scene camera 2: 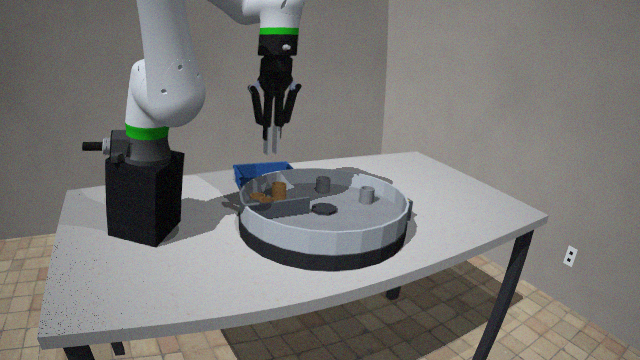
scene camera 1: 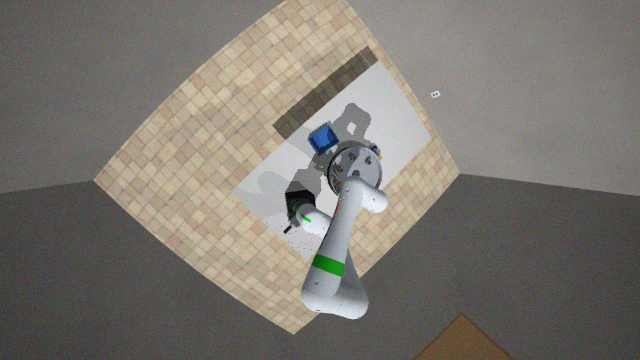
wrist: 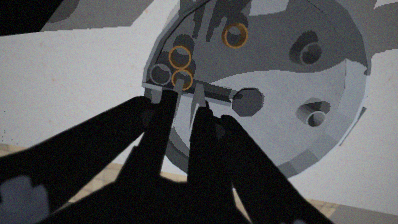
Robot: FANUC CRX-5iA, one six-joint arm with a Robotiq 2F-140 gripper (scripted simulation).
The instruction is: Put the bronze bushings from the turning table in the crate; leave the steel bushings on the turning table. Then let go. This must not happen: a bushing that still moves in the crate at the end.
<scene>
In view: the gripper (scene camera 2: 271, 153) and a blue crate (scene camera 2: 248, 171).
The gripper shows as well in the wrist view (wrist: 188, 92).
</scene>
